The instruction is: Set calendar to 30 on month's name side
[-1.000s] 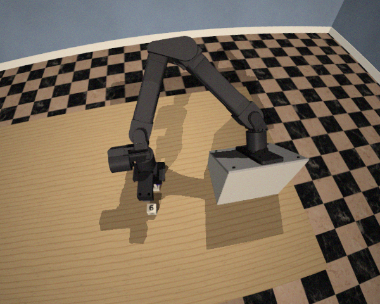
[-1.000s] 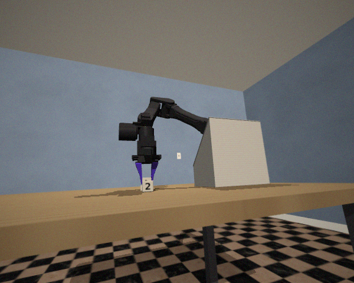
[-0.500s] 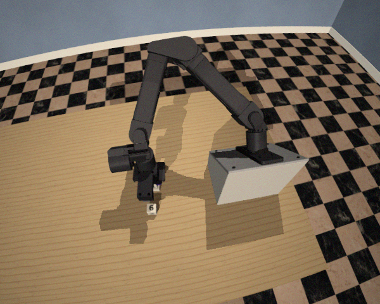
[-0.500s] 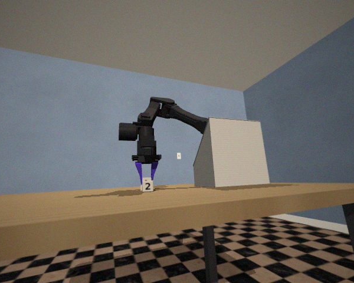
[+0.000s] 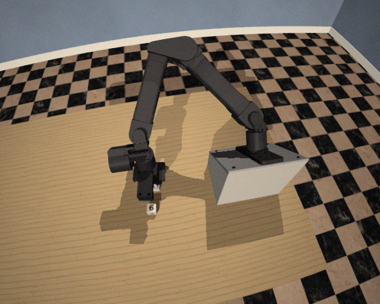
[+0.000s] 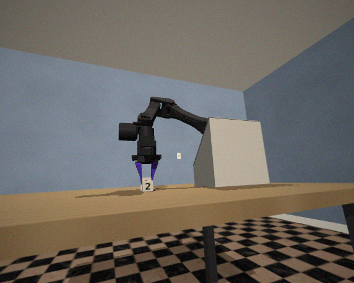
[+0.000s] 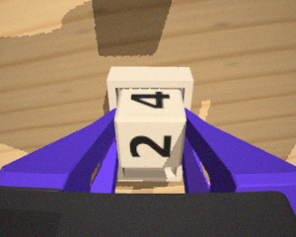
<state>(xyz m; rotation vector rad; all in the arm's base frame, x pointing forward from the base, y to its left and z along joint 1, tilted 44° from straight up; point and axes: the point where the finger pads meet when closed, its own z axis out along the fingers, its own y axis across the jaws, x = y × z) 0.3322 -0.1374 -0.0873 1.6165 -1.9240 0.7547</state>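
Right now my hand is 20 mm to the left of the white tray and 20 mm above it.
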